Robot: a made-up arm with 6 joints. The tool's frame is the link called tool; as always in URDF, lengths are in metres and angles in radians.
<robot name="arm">
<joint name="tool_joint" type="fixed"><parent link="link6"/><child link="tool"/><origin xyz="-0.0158 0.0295 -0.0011" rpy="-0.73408 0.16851 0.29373"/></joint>
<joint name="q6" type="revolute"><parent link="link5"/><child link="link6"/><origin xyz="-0.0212 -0.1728 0.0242" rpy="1.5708 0 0"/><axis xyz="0 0 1"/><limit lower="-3.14" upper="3.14"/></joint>
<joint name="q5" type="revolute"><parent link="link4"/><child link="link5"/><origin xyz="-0.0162 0.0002 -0.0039" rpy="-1.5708 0 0"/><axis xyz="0 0 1"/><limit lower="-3.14" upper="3.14"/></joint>
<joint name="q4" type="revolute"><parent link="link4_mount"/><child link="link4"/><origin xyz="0.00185 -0.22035 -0.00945" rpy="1.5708 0 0"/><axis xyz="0 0 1"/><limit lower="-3.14" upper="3.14"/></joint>
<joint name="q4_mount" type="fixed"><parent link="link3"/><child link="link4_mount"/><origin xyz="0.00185 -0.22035 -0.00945"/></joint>
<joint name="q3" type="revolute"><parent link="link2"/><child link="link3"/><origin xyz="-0.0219 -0.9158 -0.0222"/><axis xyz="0 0 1"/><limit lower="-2.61" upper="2.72"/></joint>
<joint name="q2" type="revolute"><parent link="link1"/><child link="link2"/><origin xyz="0.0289 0.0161 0.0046" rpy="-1.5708 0 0"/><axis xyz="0 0 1"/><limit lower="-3.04" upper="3.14"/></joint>
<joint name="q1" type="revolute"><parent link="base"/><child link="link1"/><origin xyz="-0.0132 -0.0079 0.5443"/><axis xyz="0 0 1"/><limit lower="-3.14" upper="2.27"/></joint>
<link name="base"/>
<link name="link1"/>
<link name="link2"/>
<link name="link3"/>
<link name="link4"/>
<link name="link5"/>
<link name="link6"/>
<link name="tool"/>
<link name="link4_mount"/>
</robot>
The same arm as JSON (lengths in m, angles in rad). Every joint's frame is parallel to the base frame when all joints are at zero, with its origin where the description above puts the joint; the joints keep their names.
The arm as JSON. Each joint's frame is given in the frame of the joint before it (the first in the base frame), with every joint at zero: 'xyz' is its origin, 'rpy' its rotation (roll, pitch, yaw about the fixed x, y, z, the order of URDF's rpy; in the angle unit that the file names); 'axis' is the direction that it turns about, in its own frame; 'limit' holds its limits. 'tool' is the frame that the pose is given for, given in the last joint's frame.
{"units": {"length": "m", "angle": "rad"}, "joints": [{"name": "q1", "type": "revolute", "origin": {"xyz": [-0.0132, -0.0079, 0.5443], "rpy": [0.0, 0.0, 0.0]}, "axis": [0.0, 0.0, 1.0], "limit": {"lower": -3.14, "upper": 2.27}}, {"name": "q2", "type": "revolute", "origin": {"xyz": [0.0289, 0.0161, 0.0046], "rpy": [0.0, 0.0, 0.0]}, "axis": [0.0, 1.0, 0.0], "limit": {"lower": -3.04, "upper": 3.14}}, {"name": "q3", "type": "revolute", "origin": {"xyz": [-0.0219, -0.0222, 0.9158], "rpy": [0.0, 0.0, 0.0]}, "axis": [0.0, 1.0, 0.0], "limit": {"lower": -2.61, "upper": 2.72}}, {"name": "q4", "type": "revolute", "origin": {"xyz": [0.0037, -0.0189, 0.4407], "rpy": [0.0, 0.0, 0.0]}, "axis": [0.0, 0.0, 1.0], "limit": {"lower": -3.14, "upper": 3.14}}, {"name": "q5", "type": "revolute", "origin": {"xyz": [-0.0162, 0.0002, -0.0039], "rpy": [0.0, 0.0, 0.0]}, "axis": [0.0, 1.0, 0.0], "limit": {"lower": -3.14, "upper": 3.14}}, {"name": "q6", "type": "revolute", "origin": {"xyz": [-0.0212, 0.0242, 0.1728], "rpy": [0.0, 0.0, 0.0]}, "axis": [0.0, 0.0, 1.0], "limit": {"lower": -3.14, "upper": 3.14}}], "tool": {"origin": {"xyz": [-0.0158, 0.0295, -0.0011], "rpy": [-0.7341, 0.1685, 0.2937]}}}
